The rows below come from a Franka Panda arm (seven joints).
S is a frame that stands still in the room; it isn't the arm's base.
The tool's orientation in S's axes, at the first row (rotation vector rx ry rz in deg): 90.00 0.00 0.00
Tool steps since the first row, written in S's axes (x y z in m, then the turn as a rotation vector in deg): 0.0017 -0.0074 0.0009 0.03 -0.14 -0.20; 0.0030 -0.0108 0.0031 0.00 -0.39 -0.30; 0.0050 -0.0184 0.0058 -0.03 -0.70 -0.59; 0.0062 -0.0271 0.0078 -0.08 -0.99 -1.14; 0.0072 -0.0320 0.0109 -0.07 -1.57 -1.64; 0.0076 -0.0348 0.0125 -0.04 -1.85 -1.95; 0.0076 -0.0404 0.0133 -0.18 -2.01 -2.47
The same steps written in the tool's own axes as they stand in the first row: 0.0017 0.0009 0.0074 0.03 -0.20 0.14; 0.0030 0.0031 0.0108 0.00 -0.30 0.39; 0.0050 0.0058 0.0184 -0.03 -0.59 0.70; 0.0062 0.0078 0.0271 -0.08 -1.14 0.99; 0.0072 0.0109 0.0320 -0.07 -1.64 1.57; 0.0076 0.0125 0.0348 -0.04 -1.95 1.85; 0.0076 0.0133 0.0404 -0.18 -2.47 2.01
